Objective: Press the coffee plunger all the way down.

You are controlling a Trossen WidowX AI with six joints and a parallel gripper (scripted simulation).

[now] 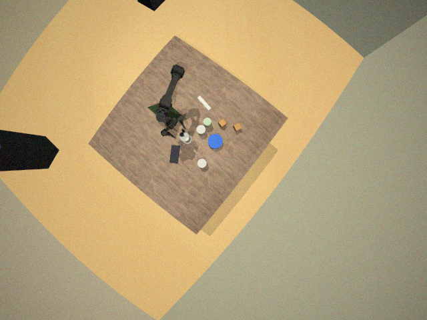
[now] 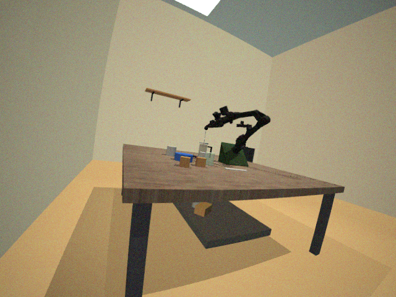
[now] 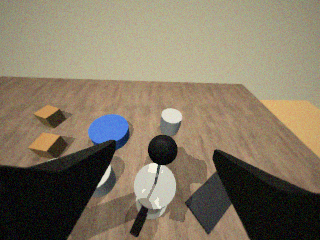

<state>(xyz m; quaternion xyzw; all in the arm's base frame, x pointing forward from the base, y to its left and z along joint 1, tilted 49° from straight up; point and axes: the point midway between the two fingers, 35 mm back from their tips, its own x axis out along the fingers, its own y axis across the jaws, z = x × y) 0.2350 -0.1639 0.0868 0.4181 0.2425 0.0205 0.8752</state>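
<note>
Now: gripper tip 10 mm past the coffee press, 10 mm to the right of it and 140 mm above it. Also, from my gripper tip: blue disc (200 mm ahead, 130 mm to the left, 240 mm below); then dark flat slab (160 mm to the right, 260 mm below); then pale green cup (60 mm ahead, 210 mm to the left, 220 mm below).
</note>
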